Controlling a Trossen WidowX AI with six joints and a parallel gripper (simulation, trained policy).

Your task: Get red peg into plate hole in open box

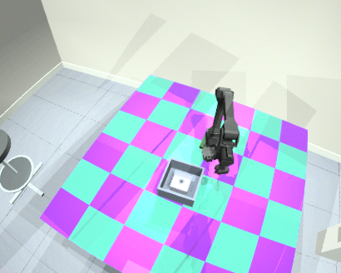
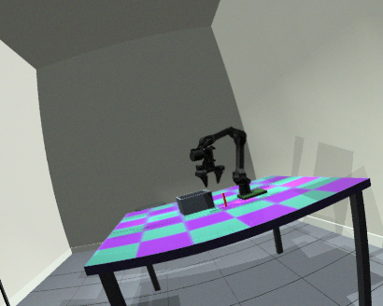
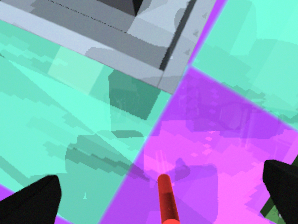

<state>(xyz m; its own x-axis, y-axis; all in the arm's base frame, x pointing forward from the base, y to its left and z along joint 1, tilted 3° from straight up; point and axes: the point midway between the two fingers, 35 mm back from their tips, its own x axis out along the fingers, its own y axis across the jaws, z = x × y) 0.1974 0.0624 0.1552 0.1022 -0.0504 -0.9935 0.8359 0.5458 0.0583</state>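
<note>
The red peg is 4 cm behind my gripper tip, 5 cm to the left of it and 9 cm below it. The rest, counted from my gripper tip: grey box (11 cm ahead, 12 cm to the right, 11 cm below).
</note>
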